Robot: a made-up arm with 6 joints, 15 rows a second.
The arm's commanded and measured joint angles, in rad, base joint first. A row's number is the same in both.
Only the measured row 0 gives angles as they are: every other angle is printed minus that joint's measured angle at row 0.
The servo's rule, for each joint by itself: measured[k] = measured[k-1] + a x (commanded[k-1-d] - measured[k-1]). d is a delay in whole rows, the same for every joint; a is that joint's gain. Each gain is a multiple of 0.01, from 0.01 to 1. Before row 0 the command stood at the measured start. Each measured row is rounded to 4 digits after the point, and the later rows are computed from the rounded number. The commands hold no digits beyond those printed.
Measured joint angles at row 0:
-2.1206, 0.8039, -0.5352, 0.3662, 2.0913, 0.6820
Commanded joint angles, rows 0 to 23:
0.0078, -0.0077, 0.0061, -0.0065, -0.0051, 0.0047
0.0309, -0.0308, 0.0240, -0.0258, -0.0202, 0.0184
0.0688, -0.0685, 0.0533, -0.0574, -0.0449, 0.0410
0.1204, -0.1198, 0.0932, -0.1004, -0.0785, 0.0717
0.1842, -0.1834, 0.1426, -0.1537, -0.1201, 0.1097
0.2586, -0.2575, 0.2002, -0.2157, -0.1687, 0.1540
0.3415, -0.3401, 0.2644, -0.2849, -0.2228, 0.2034
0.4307, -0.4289, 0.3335, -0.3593, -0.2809, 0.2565
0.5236, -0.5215, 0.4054, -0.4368, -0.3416, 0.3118
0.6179, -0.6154, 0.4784, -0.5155, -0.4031, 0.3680
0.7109, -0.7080, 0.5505, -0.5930, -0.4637, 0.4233
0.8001, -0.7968, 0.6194, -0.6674, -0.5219, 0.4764
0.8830, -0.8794, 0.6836, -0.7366, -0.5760, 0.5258
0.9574, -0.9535, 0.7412, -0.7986, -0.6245, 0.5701
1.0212, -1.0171, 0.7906, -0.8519, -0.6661, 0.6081
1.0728, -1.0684, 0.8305, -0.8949, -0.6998, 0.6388
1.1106, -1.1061, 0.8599, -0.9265, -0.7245, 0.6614
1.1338, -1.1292, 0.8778, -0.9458, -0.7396, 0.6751
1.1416, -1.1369, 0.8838, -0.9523, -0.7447, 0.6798
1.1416, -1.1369, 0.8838, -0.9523, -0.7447, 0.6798
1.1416, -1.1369, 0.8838, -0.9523, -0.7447, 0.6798
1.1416, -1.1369, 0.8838, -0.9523, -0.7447, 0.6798
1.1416, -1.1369, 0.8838, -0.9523, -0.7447, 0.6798
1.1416, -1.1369, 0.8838, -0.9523, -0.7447, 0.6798
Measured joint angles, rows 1 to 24:
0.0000, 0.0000, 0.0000, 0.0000, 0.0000, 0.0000
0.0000, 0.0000, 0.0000, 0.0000, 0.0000, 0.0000
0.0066, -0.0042, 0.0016, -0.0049, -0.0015, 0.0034
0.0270, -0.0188, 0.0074, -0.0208, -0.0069, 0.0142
0.0621, -0.0461, 0.0193, -0.0486, -0.0179, 0.0335
0.1111, -0.0866, 0.0385, -0.0880, -0.0355, 0.0610
0.1725, -0.1398, 0.0656, -0.1379, -0.0600, 0.0961
0.2448, -0.2045, 0.1006, -0.1970, -0.0915, 0.1378
0.3260, -0.2791, 0.1432, -0.2638, -0.1296, 0.1850
0.4139, -0.3615, 0.1927, -0.3364, -0.1735, 0.2365
0.5060, -0.4495, 0.2480, -0.4127, -0.2222, 0.2907
0.6000, -0.5407, 0.3079, -0.4908, -0.2747, 0.3464
0.6932, -0.6327, 0.3710, -0.5685, -0.3295, 0.4018
0.7830, -0.7230, 0.4356, -0.6437, -0.3853, 0.4555
0.8670, -0.8090, 0.5001, -0.7143, -0.4406, 0.5061
0.9429, -0.8885, 0.5628, -0.7784, -0.4939, 0.5522
1.0087, -0.9592, 0.6220, -0.8343, -0.5438, 0.5924
1.0625, -1.0193, 0.6762, -0.8804, -0.5890, 0.6258
1.1029, -1.0670, 0.7240, -0.9154, -0.6283, 0.6514
1.1289, -1.1012, 0.7640, -0.9385, -0.6606, 0.6685
1.1396, -1.1208, 0.7951, -0.9490, -0.6850, 0.6766
1.1413, -1.1297, 0.8182, -0.9515, -0.7023, 0.6789
1.1416, -1.1337, 0.8353, -0.9521, -0.7146, 0.6795
1.1416, -1.1355, 0.8479, -0.9523, -0.7233, 0.6797
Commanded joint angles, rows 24 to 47:
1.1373, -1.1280, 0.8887, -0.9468, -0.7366, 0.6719
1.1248, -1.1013, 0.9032, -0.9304, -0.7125, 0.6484
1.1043, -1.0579, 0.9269, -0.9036, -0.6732, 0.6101
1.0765, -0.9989, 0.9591, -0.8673, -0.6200, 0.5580
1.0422, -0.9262, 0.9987, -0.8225, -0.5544, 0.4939
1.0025, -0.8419, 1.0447, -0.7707, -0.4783, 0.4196
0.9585, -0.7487, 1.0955, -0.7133, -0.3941, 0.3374
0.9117, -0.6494, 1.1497, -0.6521, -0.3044, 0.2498
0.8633, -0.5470, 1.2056, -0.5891, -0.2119, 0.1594
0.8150, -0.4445, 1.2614, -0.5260, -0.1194, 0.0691
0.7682, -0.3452, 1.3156, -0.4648, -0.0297, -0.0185
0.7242, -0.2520, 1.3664, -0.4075, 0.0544, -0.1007
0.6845, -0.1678, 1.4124, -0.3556, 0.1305, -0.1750
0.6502, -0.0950, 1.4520, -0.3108, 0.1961, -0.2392
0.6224, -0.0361, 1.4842, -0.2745, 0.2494, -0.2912
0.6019, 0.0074, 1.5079, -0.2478, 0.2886, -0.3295
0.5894, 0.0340, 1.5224, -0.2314, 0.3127, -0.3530
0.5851, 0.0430, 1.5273, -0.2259, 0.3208, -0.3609
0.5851, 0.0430, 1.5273, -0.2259, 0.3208, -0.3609
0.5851, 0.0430, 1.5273, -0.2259, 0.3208, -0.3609
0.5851, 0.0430, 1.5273, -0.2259, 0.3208, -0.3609
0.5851, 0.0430, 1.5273, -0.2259, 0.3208, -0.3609
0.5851, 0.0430, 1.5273, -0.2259, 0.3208, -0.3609
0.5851, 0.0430, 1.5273, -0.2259, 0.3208, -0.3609
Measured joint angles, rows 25 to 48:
1.1416, -1.1363, 0.8572, -0.9523, -0.7295, 0.6798
1.1416, -1.1366, 0.8641, -0.9523, -0.7339, 0.6798
1.1380, -1.1319, 0.8705, -0.9481, -0.7347, 0.6741
1.1269, -1.1151, 0.8790, -0.9346, -0.7283, 0.6556
1.1079, -1.0836, 0.8915, -0.9110, -0.7123, 0.6228
1.0815, -1.0370, 0.9091, -0.8778, -0.6855, 0.5761
1.0485, -0.9761, 0.9324, -0.8358, -0.6475, 0.5169
1.0099, -0.9023, 0.9616, -0.7863, -0.5984, 0.4468
0.9667, -0.8178, 0.9964, -0.7308, -0.5392, 0.3680
0.9205, -0.7252, 1.0363, -0.6710, -0.4711, 0.2829
0.8725, -0.6272, 1.0803, -0.6088, -0.3959, 0.1940
0.8242, -0.5267, 1.1274, -0.5459, -0.3157, 0.1041
0.7772, -0.4269, 1.1763, -0.4843, -0.2328, 0.0158
0.7327, -0.3307, 1.2257, -0.4259, -0.1495, -0.0681
0.6922, -0.2411, 1.2742, -0.3725, -0.0683, -0.1451
0.6569, -0.1607, 1.3204, -0.3256, 0.0084, -0.2129
0.6279, -0.0922, 1.3630, -0.2868, 0.0783, -0.2693
0.6061, -0.0374, 1.4007, -0.2572, 0.1393, -0.3126
0.5921, 0.0019, 1.4323, -0.2376, 0.1896, -0.3417
0.5862, 0.0245, 1.4570, -0.2287, 0.2276, -0.3555
0.5853, 0.0347, 1.4753, -0.2266, 0.2546, -0.3594
0.5851, 0.0393, 1.4888, -0.2261, 0.2738, -0.3605
0.5851, 0.0413, 1.4988, -0.2259, 0.2874, -0.3608
0.5851, 0.0422, 1.5062, -0.2259, 0.2971, -0.3609

